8 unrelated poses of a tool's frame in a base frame.
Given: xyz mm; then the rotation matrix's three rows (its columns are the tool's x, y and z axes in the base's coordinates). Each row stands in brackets.
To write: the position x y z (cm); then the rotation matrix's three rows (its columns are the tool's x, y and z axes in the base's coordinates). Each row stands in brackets. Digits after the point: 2 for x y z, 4 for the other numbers.
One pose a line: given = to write
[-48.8 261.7 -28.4], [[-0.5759 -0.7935 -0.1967], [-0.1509 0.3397 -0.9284], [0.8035 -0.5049 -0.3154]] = [-4.88 26.17 -2.84], [[-0.5759 -0.7935 -0.1967], [-0.1509 0.3397 -0.9284], [0.8035 -0.5049 -0.3154]]
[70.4 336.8 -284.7], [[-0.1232 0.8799 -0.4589], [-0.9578 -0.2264 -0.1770], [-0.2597 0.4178 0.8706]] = [7.04 33.68 -28.47], [[-0.1232 0.8799 -0.4589], [-0.9578 -0.2264 -0.1770], [-0.2597 0.4178 0.8706]]
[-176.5 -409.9 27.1], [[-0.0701 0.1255 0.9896], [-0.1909 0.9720 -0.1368], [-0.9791 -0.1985 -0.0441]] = [-17.65 -40.99 2.71], [[-0.0701 0.1255 0.9896], [-0.1909 0.9720 -0.1368], [-0.9791 -0.1985 -0.0441]]
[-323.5 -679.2 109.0], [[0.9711 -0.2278 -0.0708], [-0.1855 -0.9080 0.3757], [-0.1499 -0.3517 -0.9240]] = [-32.35 -67.92 10.90], [[0.9711 -0.2278 -0.0708], [-0.1855 -0.9080 0.3757], [-0.1499 -0.3517 -0.9240]]
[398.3 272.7 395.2], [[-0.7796 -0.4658 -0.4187], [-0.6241 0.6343 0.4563], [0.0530 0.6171 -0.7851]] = [39.83 27.27 39.52], [[-0.7796 -0.4658 -0.4187], [-0.6241 0.6343 0.4563], [0.0530 0.6171 -0.7851]]
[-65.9 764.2 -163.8], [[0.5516 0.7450 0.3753], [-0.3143 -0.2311 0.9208], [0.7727 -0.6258 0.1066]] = [-6.59 76.42 -16.38], [[0.5516 0.7450 0.3753], [-0.3143 -0.2311 0.9208], [0.7727 -0.6258 0.1066]]
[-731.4 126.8 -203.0], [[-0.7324 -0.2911 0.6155], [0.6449 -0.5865 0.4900], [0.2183 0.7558 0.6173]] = [-73.14 12.68 -20.30], [[-0.7324 -0.2911 0.6155], [0.6449 -0.5865 0.4900], [0.2183 0.7558 0.6173]]
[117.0 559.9 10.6], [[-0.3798 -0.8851 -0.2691], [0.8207 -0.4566 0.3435], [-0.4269 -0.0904 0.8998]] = [11.70 55.99 1.06], [[-0.3798 -0.8851 -0.2691], [0.8207 -0.4566 0.3435], [-0.4269 -0.0904 0.8998]]
